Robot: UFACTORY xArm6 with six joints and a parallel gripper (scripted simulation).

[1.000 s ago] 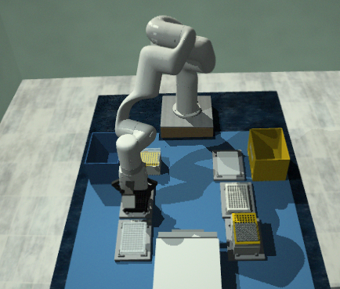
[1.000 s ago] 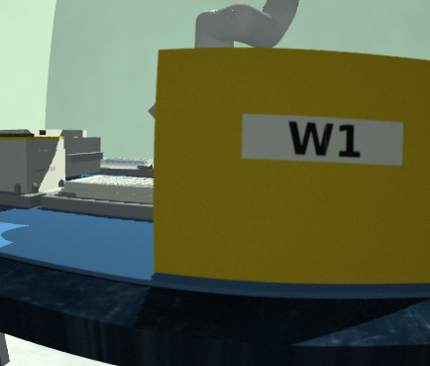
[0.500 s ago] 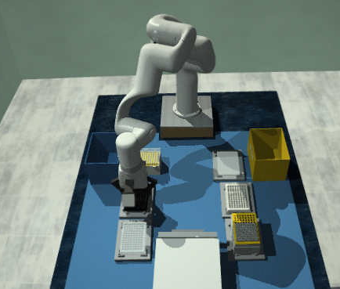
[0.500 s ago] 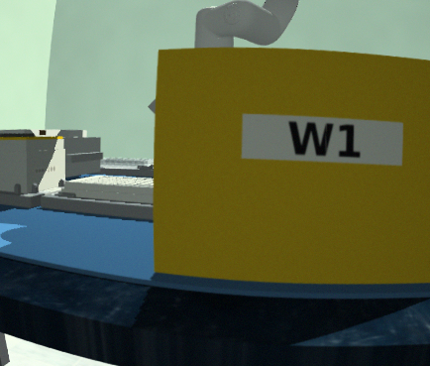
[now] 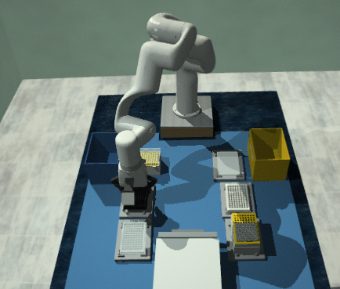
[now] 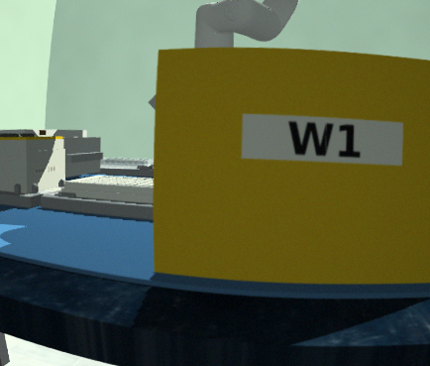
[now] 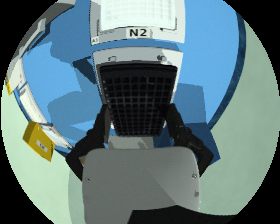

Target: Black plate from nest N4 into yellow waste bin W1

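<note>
Now: hand 50 mm above the grey work nest. From my hand the other things lie so: blue bin: 160 mm behind, 150 mm to the right, 10 mm below; clear plate: 170 mm ahead, 20 mm to the left, 30 mm below; black plate: 10 mm below.
</note>
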